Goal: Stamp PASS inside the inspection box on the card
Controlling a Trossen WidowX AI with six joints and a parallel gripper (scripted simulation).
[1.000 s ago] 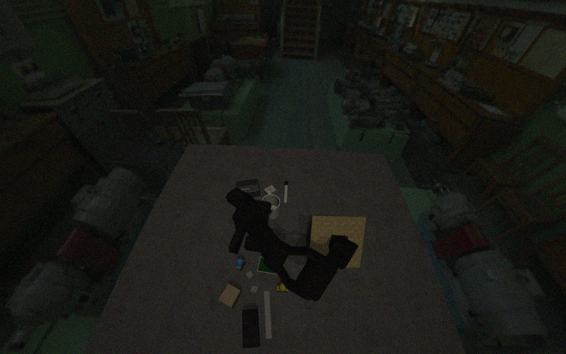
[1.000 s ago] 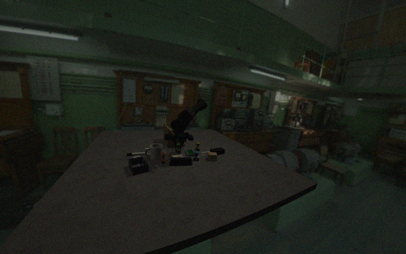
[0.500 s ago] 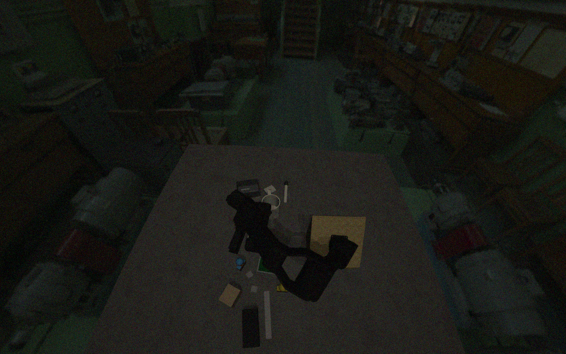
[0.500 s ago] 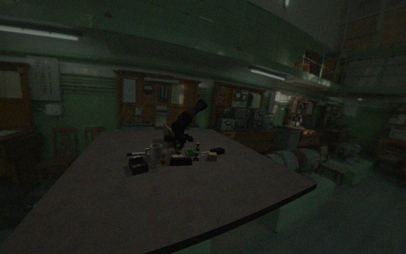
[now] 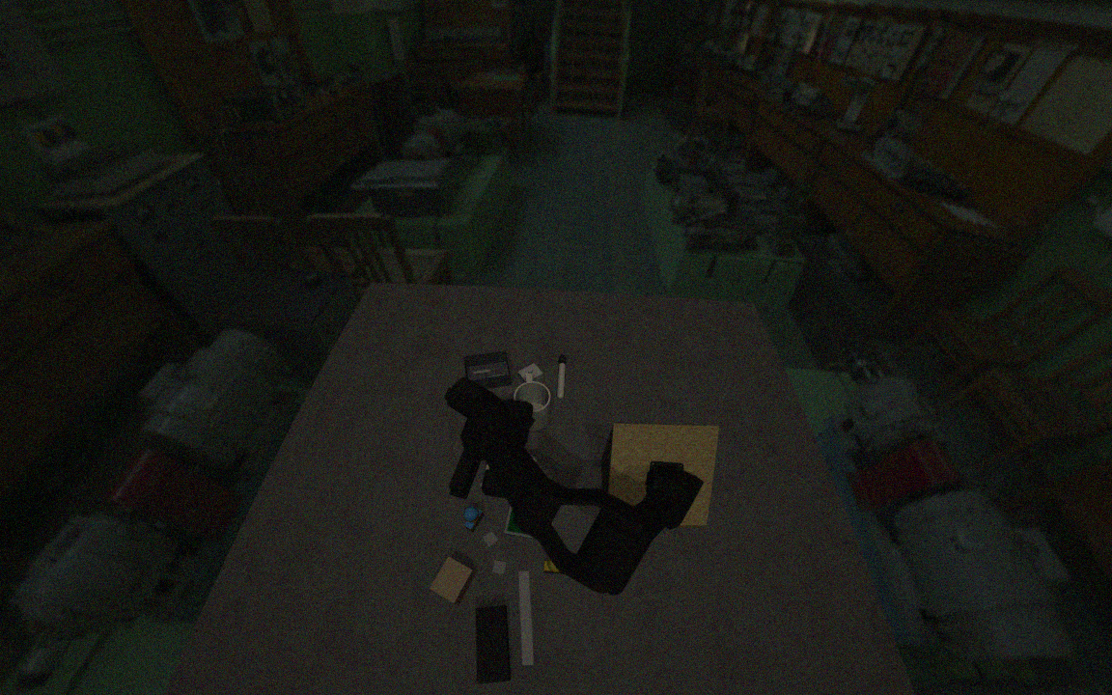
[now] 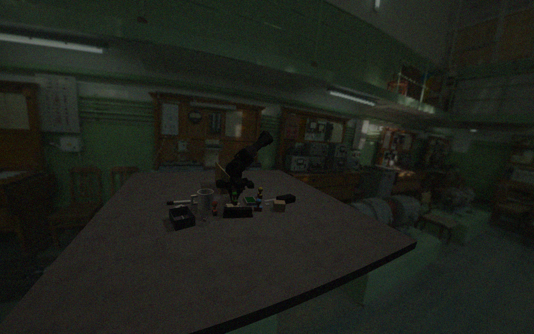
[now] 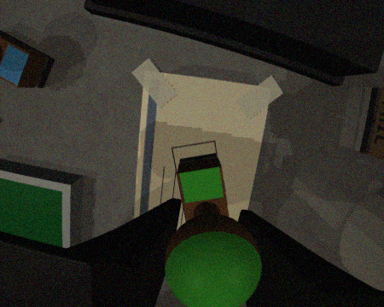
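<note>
Now: gripper tip 1 cm short of the card, 1 cm to the right of it and 5 cm above it. From my gripper tip the other things lie so: long black bar (9 cm ahead, 3 cm below); then green stamp (right at my gripper tip); then red stamp (5 cm ahead, 10 cm to the right, 2 cm below).
</note>
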